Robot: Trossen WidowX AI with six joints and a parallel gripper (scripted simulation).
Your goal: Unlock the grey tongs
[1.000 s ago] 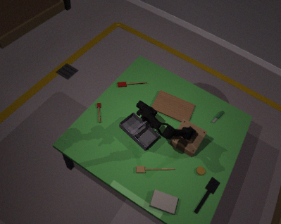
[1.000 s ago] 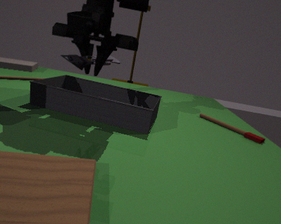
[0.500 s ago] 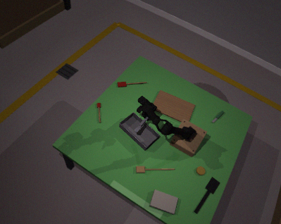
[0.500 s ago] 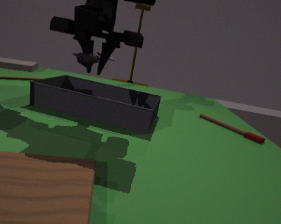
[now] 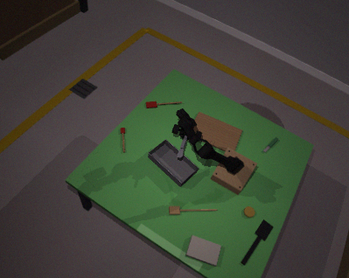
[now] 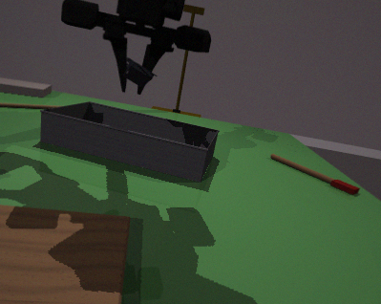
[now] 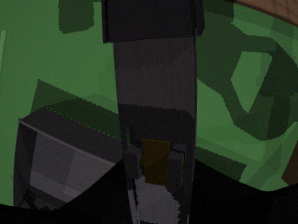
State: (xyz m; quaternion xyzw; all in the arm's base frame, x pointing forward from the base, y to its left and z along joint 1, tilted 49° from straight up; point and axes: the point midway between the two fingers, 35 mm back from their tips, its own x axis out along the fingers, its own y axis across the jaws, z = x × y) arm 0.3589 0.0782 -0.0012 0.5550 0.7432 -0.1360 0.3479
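Right now the wooden board is 290 mm to the right of my gripper tip, 120 mm below it and 90 mm behind it. Round my gripper tip: roasting tin: 140 mm to the left, 100 mm below, 20 mm behind; then yellow lock tab: 40 mm above, 20 mm to the right, 10 mm ahead; then green object: 480 mm to the right, 470 mm behind, 120 mm below.
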